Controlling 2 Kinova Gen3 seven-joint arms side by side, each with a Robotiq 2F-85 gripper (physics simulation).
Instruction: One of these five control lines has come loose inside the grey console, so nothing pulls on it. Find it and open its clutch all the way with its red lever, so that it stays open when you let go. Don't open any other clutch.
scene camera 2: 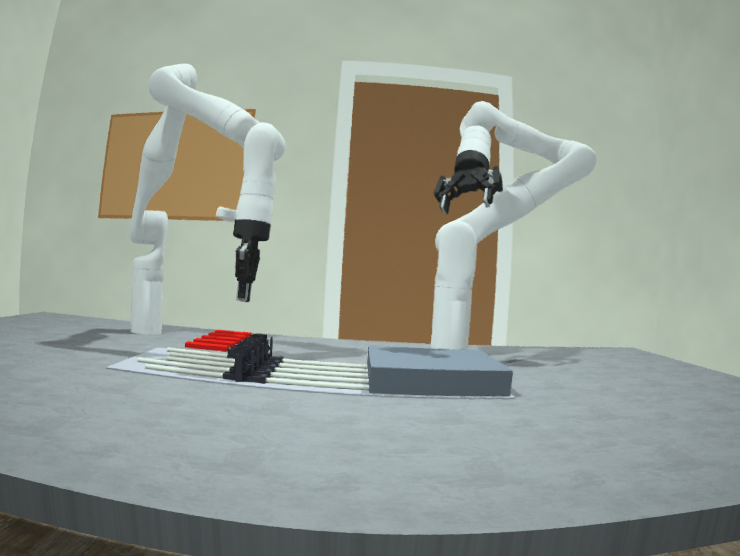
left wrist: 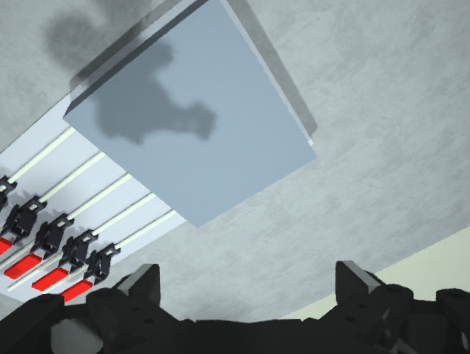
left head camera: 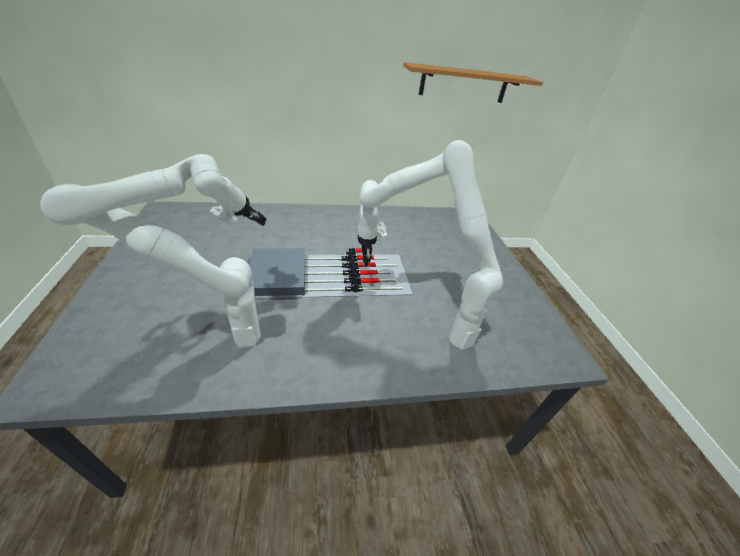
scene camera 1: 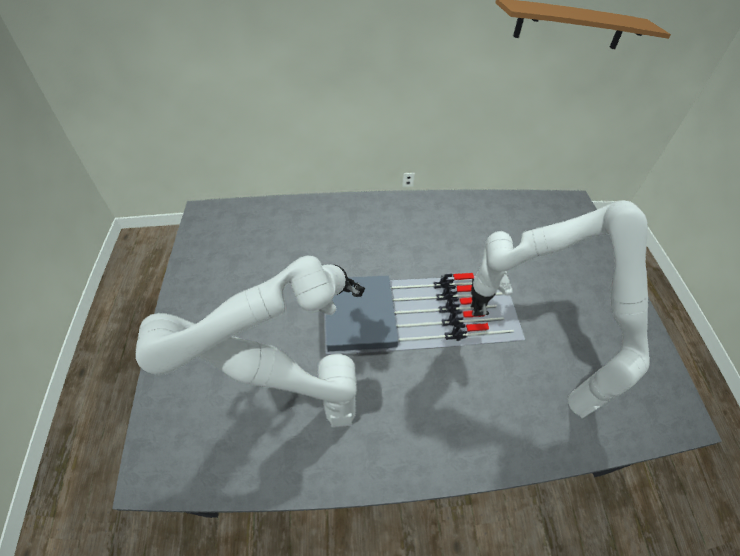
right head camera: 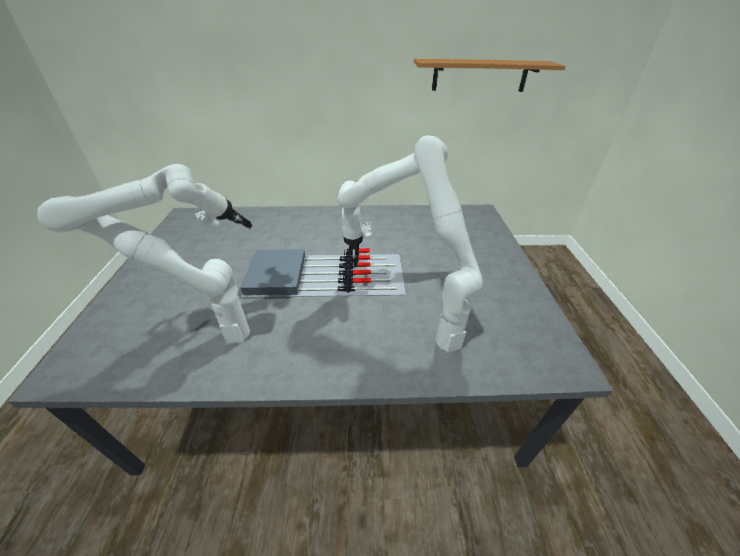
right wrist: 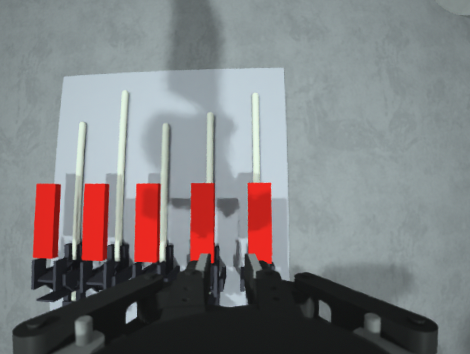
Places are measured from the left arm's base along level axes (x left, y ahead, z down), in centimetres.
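Where they show: left gripper, fingertip midpoint: (scene camera 2: 465, 207) (left wrist: 247, 282) (left head camera: 252, 218) (right head camera: 241, 221); right gripper, fingertip midpoint: (scene camera 2: 242, 301) (left head camera: 365, 263) (scene camera 1: 474, 310) (right head camera: 356, 264) (right wrist: 227, 268); left arm's base, origin of the base link: (left head camera: 247, 336) (scene camera 1: 340, 412) (right head camera: 237, 333); right arm's base, origin of the base link: (scene camera 2: 146, 332) (left head camera: 460, 339) (scene camera 1: 580, 402) (right head camera: 448, 341).
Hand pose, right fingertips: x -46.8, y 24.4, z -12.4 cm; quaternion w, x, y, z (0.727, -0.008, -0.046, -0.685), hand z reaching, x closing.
Things, the pixels of their centre, and the offset from my right fingertips. "spot": a spot on its surface instead. Level surfaces: height alone.
- grey console, body centre: (left wrist: 202, 131) (scene camera 2: 432, 369) (scene camera 1: 359, 311) (left head camera: 277, 270) (right head camera: 275, 270) dx +36.8, dy +10.0, dz +9.9 cm
- line, surface spot: (right wrist: 255, 135) spot: dx -12.1, dy -3.1, dz +11.3 cm
- pale base sheet, surface spot: (right wrist: 280, 110) spot: dx -15.3, dy -6.5, dz +12.1 cm
- grey table, its level: dz +12.4 cm
The grey console (left head camera: 269, 257) (scene camera 2: 439, 376) (left wrist: 245, 150) sits at one end of a pale base sheet. Five pale control lines run from it through black clutches (scene camera 2: 246, 361) (left wrist: 52, 235); one line (right wrist: 255, 135) shows at the right in the right wrist view. Five red levers, among them one (right wrist: 202, 215) fourth from left and one (right wrist: 259, 215) at far right, lie level, side by side. My right gripper (left head camera: 367, 263) (scene camera 2: 243, 297) (right wrist: 227, 268) is partly open and empty, above the levers. My left gripper (scene camera 1: 358, 291) (scene camera 2: 466, 206) (left wrist: 247, 282) is open and empty, high near the console.
The pale base sheet (right wrist: 280, 110) lies under the lines and clutches on the grey table (left head camera: 335, 382) (scene camera 2: 358, 454). A wooden shelf (left head camera: 472, 72) (right head camera: 487, 63) is on the wall. The right arm stands over the lever end of the sheet.
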